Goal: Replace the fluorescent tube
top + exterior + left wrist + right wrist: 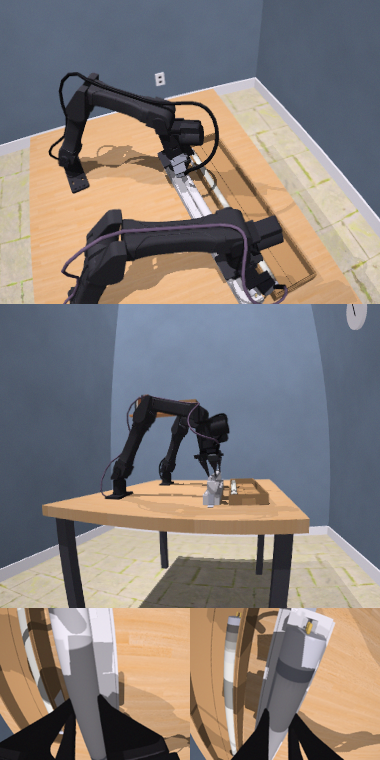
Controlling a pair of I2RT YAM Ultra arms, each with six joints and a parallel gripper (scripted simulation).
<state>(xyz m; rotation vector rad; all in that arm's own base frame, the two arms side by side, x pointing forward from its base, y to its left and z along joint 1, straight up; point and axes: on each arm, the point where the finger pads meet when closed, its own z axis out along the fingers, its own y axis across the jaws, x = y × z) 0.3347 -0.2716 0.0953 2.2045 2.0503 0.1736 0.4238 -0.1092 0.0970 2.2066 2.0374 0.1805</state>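
Now: the lampholder 8 cm to the right of my right hand, 3 cm below it and 1 cm ahead of it. Round my right hand: light fixture 22 cm to the left, 4 cm below, 3 cm behind; then LED tube 22 cm to the left, 3 cm behind, 1 cm below; then old fluorescent tube 24 cm to the left, 8 cm below, 6 cm ahead.
The LED tube lies 2 cm ahead of my left hand, 17 cm to the right of it and 1 cm below it. Also, from my left hand: light fixture: 2 cm ahead, 17 cm to the right, 4 cm below; then old fluorescent tube: 11 cm ahead, 15 cm to the right, 8 cm below; then brown carton: 16 cm ahead, 14 cm to the right, 7 cm below.
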